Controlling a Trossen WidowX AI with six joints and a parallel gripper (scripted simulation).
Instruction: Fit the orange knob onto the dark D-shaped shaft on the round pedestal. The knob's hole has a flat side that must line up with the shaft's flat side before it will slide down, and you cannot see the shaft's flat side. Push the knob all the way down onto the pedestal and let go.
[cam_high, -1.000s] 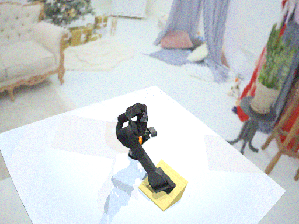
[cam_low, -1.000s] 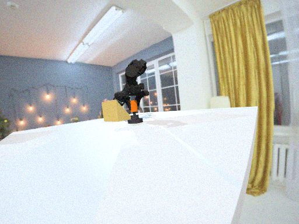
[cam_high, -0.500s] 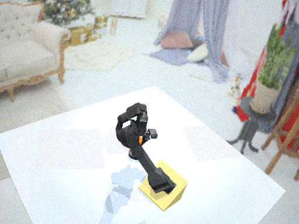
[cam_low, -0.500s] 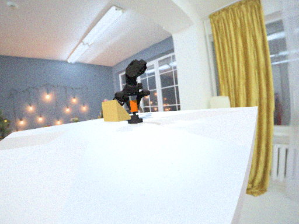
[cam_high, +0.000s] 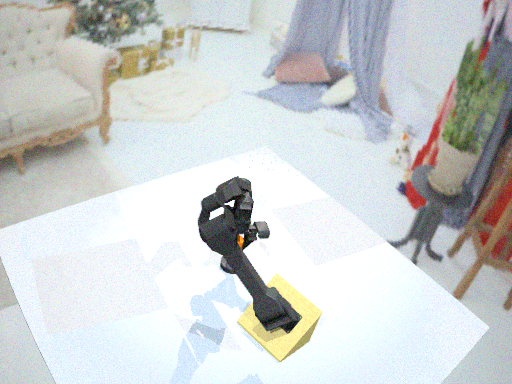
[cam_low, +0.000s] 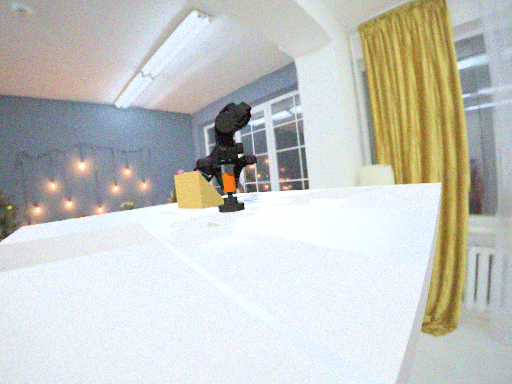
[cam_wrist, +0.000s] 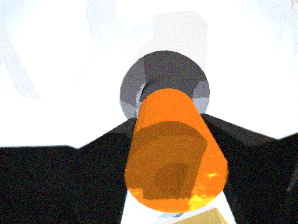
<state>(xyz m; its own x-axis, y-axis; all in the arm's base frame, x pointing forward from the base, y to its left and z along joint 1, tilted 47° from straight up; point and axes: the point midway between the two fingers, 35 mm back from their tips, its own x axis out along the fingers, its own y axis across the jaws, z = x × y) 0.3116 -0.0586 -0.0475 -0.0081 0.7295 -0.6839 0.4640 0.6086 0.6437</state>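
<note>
My gripper tip is now 20 mm below the orange knob. From my gripper tip the other things lie so: pedestal (40 mm below).
</note>
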